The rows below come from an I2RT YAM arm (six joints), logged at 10 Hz.
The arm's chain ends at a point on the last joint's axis. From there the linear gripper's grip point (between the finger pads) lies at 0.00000 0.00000 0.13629 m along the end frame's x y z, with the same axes.
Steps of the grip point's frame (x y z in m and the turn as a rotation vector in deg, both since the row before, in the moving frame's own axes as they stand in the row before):
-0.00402 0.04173 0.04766 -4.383 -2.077 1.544
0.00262 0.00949 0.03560 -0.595 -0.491 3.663
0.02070 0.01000 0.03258 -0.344 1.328 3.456
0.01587 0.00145 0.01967 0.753 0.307 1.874
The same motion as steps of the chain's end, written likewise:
0.00105 0.03138 0.04815 -4.383 -2.077 1.544
0.00383 0.00811 0.03561 -0.595 -0.491 3.663
0.01757 0.00909 0.03262 -0.344 1.328 3.456
0.01511 0.00323 0.01968 0.753 0.307 1.874

